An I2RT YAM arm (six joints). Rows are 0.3 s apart.
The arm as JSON. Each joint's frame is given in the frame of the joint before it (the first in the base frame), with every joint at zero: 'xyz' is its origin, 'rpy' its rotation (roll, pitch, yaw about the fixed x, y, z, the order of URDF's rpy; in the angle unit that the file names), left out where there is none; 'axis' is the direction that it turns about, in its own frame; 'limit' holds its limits. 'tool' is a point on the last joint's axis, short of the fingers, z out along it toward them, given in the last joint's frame.
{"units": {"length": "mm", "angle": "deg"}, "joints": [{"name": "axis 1", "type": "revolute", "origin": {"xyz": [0.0, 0.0, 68.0]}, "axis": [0.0, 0.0, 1.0], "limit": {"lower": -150.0, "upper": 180.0}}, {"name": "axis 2", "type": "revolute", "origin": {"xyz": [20.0, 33.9, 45.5], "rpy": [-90.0, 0.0, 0.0]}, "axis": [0.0, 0.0, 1.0], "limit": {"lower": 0.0, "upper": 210.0}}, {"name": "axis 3", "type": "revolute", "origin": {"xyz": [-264.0, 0.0, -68.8], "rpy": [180.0, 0.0, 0.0]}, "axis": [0.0, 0.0, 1.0], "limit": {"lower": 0.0, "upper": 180.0}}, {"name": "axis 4", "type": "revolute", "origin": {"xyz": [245.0, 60.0, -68.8]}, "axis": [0.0, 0.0, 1.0], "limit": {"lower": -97.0, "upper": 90.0}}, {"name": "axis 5", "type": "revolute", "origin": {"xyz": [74.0, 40.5, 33.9], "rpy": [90.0, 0.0, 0.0]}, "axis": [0.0, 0.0, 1.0], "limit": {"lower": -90.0, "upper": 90.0}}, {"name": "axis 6", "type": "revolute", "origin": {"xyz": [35.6, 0.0, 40.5], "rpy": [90.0, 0.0, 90.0]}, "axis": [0.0, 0.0, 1.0], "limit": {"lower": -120.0, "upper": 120.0}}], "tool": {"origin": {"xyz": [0.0, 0.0, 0.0], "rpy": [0.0, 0.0, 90.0]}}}
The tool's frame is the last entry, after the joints.
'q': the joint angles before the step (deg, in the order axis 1, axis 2, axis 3, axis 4, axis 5, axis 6). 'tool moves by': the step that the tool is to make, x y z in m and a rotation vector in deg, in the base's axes. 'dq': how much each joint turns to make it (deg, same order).
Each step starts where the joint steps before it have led.
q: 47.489, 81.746, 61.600, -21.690, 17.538, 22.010
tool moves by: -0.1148, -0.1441, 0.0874, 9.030, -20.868, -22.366
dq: 0.004, -42.501, -7.396, -16.417, 23.737, 4.747
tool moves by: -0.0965, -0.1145, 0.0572, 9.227, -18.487, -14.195
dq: 0.008, -21.564, 11.893, -8.745, 15.287, -6.957
